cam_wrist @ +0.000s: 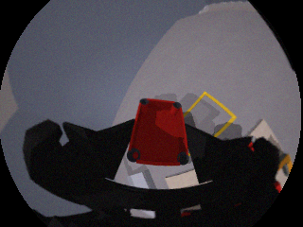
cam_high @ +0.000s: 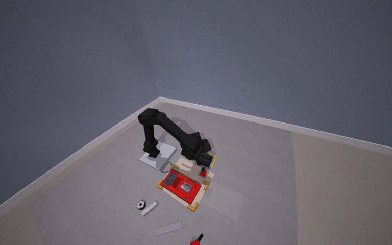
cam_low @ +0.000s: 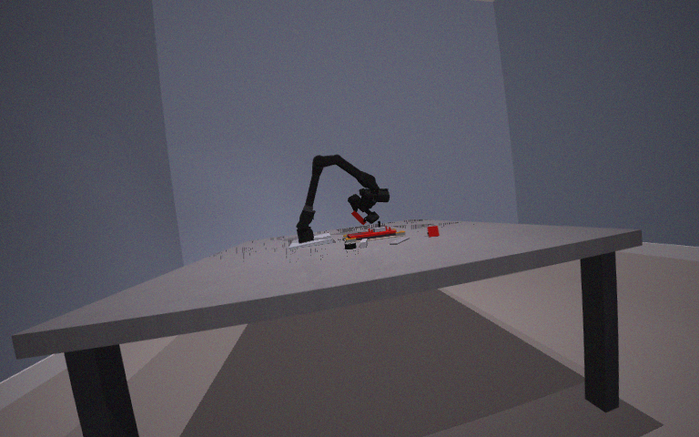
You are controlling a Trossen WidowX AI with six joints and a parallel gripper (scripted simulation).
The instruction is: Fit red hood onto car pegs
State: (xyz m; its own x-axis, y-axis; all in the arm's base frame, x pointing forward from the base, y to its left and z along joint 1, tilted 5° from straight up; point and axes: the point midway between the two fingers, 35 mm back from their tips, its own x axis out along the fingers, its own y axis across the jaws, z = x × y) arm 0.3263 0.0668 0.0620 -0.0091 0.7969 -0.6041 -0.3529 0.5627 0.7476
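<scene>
My gripper tip is now 10 mm past the red hood. From my gripper tip the other things lie so: wheel (400 mm to the right, 210 mm behind, 80 mm below); then grey engine block (250 mm to the right, 60 mm below, 20 mm behind).
</scene>
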